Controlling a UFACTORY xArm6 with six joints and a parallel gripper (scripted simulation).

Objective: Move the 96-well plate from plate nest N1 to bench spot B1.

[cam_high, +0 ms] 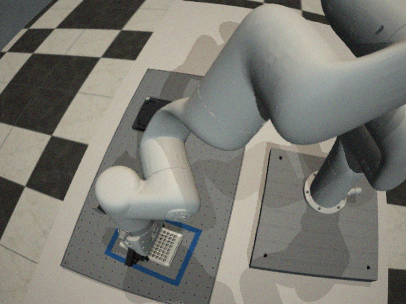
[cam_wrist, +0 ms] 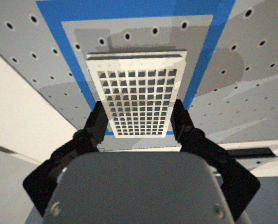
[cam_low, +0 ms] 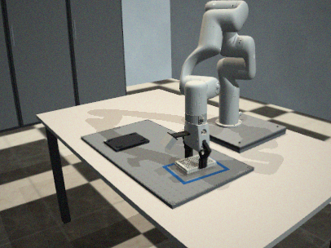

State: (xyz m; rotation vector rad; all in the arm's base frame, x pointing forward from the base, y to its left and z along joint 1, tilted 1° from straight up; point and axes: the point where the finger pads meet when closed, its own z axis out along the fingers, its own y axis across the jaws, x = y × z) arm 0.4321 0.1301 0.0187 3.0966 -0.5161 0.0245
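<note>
The white 96-well plate is 1 cm below my hand. Also, from my hand: black plate nest N1: 37 cm to the right, 3 cm below.
</note>
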